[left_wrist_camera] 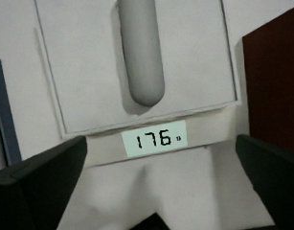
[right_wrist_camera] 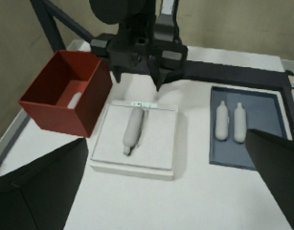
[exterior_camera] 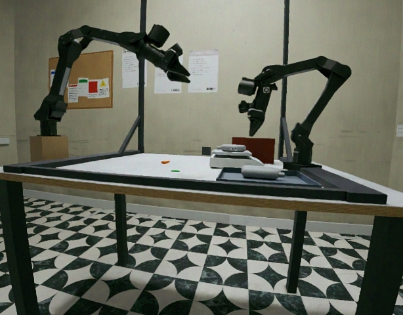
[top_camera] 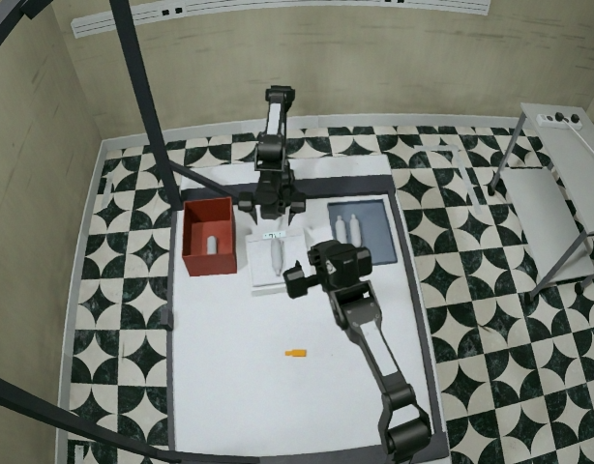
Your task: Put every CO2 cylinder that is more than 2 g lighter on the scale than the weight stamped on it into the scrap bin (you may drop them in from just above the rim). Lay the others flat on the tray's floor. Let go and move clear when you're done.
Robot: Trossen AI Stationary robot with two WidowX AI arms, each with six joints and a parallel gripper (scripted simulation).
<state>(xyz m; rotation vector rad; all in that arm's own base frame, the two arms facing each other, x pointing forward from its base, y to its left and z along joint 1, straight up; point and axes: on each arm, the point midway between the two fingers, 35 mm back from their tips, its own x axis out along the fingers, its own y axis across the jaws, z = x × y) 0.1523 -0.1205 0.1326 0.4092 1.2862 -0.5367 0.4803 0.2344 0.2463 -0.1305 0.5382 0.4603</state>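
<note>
Now: the blue-grey tray 27 cm ahead of my left hand, 3 cm to the right of it and 15 cm below it. Round my left hand: green marker 16 cm ahead, 29 cm to the right, 16 cm below; then scale 1 cm behind, 8 cm to the right, 12 cm below; then red scrap bin 19 cm behind, 4 cm to the left, 13 cm below.
</note>
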